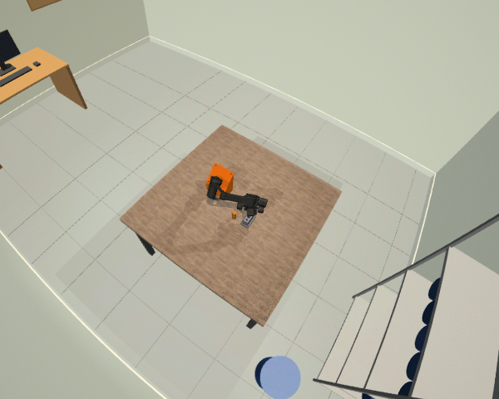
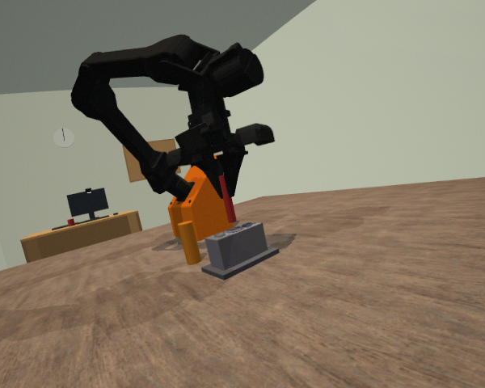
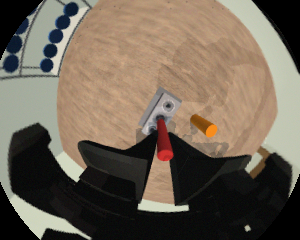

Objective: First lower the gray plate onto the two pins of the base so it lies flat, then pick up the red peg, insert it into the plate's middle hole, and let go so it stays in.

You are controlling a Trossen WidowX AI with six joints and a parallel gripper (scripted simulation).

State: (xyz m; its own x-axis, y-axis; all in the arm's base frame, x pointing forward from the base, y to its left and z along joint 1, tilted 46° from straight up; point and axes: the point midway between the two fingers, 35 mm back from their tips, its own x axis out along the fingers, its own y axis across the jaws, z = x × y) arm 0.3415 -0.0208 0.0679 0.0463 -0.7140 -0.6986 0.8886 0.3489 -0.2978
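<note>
Now: gripper tip right at the red peg. From my gripper tip the other things lie so: flat base (110 mm below); gray plate (70 mm below); orange cylinder (100 mm behind, 50 mm to the right, 70 mm below).
</note>
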